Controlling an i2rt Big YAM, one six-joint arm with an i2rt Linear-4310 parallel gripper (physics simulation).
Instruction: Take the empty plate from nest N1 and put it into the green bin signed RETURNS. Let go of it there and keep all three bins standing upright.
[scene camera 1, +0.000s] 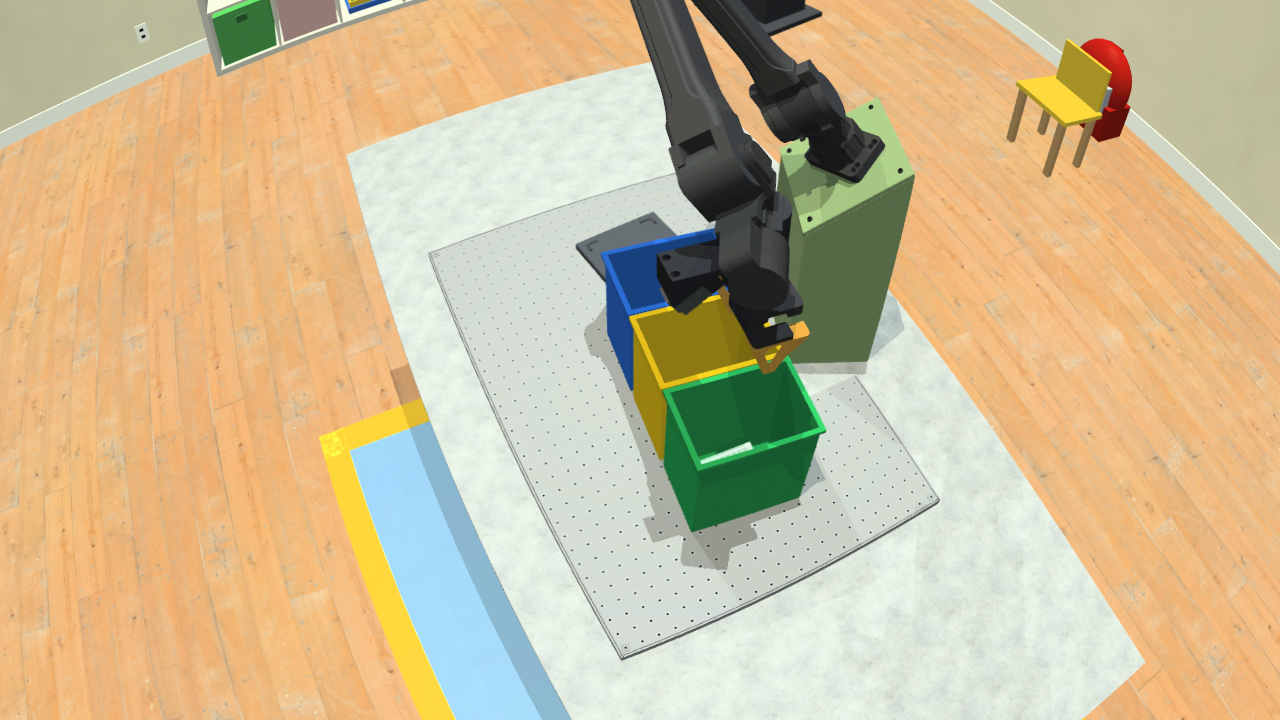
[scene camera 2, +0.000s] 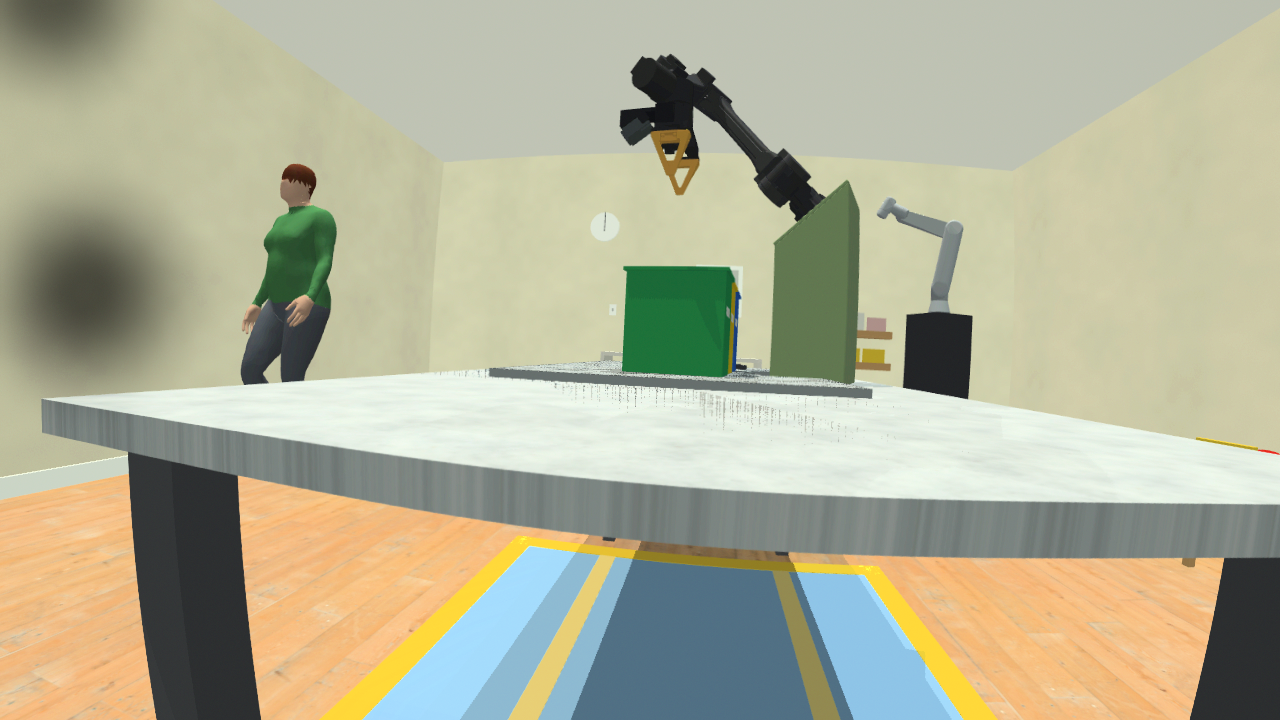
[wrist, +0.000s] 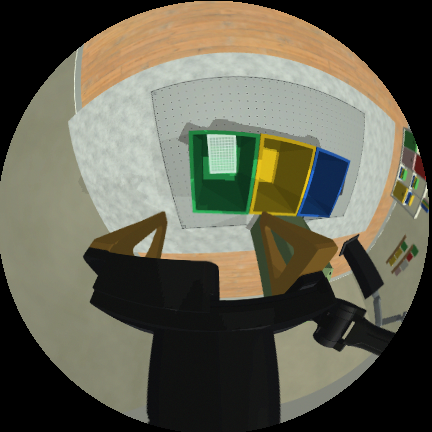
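Seen in the pictures: gripper, fingertip midpoint: (scene camera 1: 751, 341) (scene camera 2: 675, 185) (wrist: 213, 216); arm's base, origin of the base link: (scene camera 1: 847, 153) (scene camera 2: 822, 222).
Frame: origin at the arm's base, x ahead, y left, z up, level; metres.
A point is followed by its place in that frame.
The white gridded plate (scene camera 1: 726, 452) {y 0.088, x 0.338, z -0.334 m} (wrist: 222, 154) {y 0.115, x 0.368, z -0.344 m} is inside the green bin (scene camera 1: 747, 501) {y 0.176, x 0.391, z -0.307 m} (scene camera 2: 675, 322) {y 0.180, x 0.383, z -0.264 m} (wrist: 215, 202) {y 0.171, x 0.291, z -0.205 m}, apart from the fingers, near the wall farthest from the arm's base. Its lower part is hard to make out. The yellow bin (scene camera 1: 689, 344) {y -0.047, x 0.281, z -0.255 m} (wrist: 290, 175) {y -0.044, x 0.273, z -0.242 m} and the blue bin (scene camera 1: 619, 340) {y -0.146, x 0.328, z -0.292 m} (wrist: 325, 182) {y -0.163, x 0.217, z -0.234 m} stand in a row with the green one; all three are upright. My gripper (scene camera 1: 751, 331) {y 0.129, x 0.381, z -0.012 m} (scene camera 2: 675, 181) {y 0.129, x 0.381, z -0.012 m} (wrist: 213, 216) {y 0.129, x 0.381, z -0.012 m} is open and empty, high above the bins. Neither the RETURNS sign nor a label N1 can be read here.
The bins stand on a perforated board (scene camera 1: 554, 402) {y -0.161, x 0.450, z -0.350 m} on the table (scene camera 1: 975, 608) {y 0.569, x 0.261, z -0.363 m} (scene camera 2: 680, 456) {y 0.728, x 0.519, z -0.363 m}. The green pedestal (scene camera 1: 845, 286) {y 0.079, x 0.075, z -0.179 m} (scene camera 2: 812, 308) {y 0.083, x 0.070, z -0.210 m} bears my arm beside them. A dark flat piece (scene camera 1: 626, 238) {y -0.336, x 0.133, z -0.338 m} lies behind the blue bin. A person (scene camera 2: 299, 250) stands beyond the table.
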